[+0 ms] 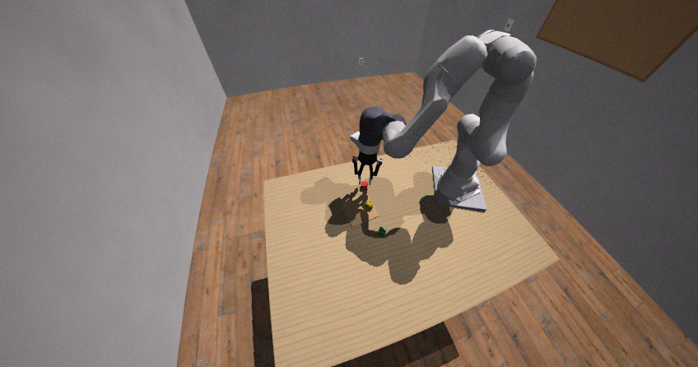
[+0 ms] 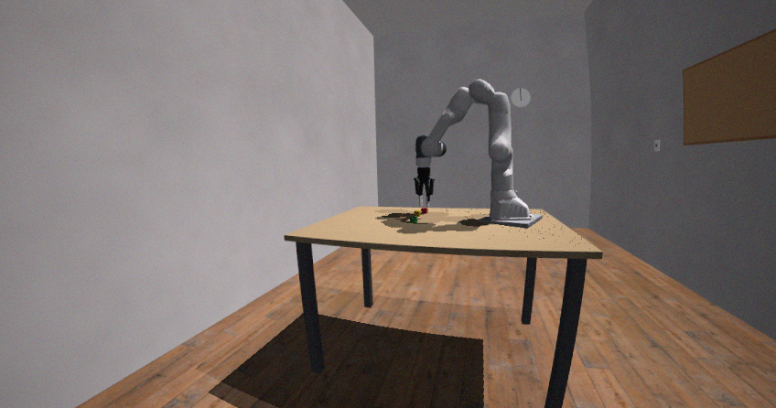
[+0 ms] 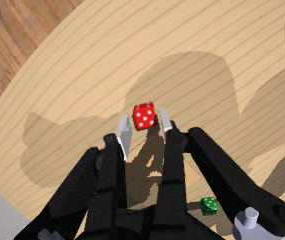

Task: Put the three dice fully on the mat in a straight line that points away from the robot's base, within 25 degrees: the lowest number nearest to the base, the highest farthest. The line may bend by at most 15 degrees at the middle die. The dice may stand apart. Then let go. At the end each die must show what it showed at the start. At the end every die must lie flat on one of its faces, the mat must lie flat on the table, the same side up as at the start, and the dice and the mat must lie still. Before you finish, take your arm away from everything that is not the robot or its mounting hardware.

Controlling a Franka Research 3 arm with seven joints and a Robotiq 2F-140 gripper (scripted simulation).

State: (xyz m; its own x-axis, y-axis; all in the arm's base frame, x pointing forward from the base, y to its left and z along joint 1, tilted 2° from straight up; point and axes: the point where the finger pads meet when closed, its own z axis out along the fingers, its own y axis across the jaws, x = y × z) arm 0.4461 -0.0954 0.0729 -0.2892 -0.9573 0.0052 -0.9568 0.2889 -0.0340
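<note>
Now: the red die 6 cm below my hand. Also, from my hand: yellow die: 1 cm ahead, 12 cm to the left, 5 cm below; then green die: 2 cm behind, 26 cm to the left, 6 cm below; then tan mat: 5 cm ahead, 12 cm to the left, 7 cm below.
</note>
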